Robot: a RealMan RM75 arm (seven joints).
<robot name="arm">
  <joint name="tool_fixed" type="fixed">
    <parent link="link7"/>
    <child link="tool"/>
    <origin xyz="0 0 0" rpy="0 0 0"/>
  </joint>
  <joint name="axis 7" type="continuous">
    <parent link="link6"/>
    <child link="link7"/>
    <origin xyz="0 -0.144 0" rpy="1.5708 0 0"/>
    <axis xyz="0 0 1"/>
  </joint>
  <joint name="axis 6" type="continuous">
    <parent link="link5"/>
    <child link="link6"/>
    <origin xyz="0 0 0" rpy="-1.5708 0 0"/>
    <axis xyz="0 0 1"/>
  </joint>
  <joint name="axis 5" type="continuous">
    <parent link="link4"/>
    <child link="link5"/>
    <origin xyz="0 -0.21 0" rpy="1.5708 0 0"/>
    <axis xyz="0 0 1"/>
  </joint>
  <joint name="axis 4" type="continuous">
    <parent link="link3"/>
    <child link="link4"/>
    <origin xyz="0 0 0" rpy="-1.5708 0 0"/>
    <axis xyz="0 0 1"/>
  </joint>
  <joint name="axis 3" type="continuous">
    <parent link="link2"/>
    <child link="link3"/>
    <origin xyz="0 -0.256 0" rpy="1.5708 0 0"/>
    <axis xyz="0 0 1"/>
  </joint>
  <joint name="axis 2" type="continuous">
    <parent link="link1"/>
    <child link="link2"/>
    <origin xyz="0 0 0" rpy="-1.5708 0 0"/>
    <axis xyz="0 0 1"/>
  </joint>
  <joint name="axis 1" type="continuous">
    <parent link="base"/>
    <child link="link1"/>
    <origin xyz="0 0 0.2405" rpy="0 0 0"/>
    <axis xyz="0 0 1"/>
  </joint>
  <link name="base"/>
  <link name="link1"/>
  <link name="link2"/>
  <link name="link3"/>
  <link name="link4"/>
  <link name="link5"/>
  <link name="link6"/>
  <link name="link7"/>
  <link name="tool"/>
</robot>
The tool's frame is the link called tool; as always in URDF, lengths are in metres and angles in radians. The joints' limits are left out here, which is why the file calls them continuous.
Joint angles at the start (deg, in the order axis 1, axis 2, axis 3, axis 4, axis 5, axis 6, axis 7):
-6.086 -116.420 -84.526 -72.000 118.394 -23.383 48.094
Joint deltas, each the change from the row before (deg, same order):
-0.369 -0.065 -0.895 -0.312 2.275 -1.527 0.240
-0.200 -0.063 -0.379 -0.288 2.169 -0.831 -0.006
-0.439 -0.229 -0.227 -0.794 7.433 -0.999 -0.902
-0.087 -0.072 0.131 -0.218 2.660 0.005 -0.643
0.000 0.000 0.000 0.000 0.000 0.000 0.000
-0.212 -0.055 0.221 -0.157 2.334 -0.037 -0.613
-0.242 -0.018 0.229 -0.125 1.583 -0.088 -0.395
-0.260 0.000 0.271 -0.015 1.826 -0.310 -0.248
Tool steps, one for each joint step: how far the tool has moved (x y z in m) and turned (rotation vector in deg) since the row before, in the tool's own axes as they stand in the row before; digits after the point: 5 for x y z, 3 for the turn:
0.00130 -0.00177 -0.00010 -0.044 -0.870 2.173
0.00041 -0.00089 -0.00001 0.151 -0.712 1.946
0.00047 -0.00224 0.00060 1.326 -1.922 6.020
-0.00021 -0.00076 0.00027 0.650 -0.599 1.874
0.00000 0.00000 0.00000 0.000 0.000 0.000
0.00056 -0.00002 0.00070 0.435 -0.487 1.727
0.00110 0.00041 0.00071 0.184 -0.288 1.313
0.00001 0.00067 0.00087 0.079 -0.617 1.690

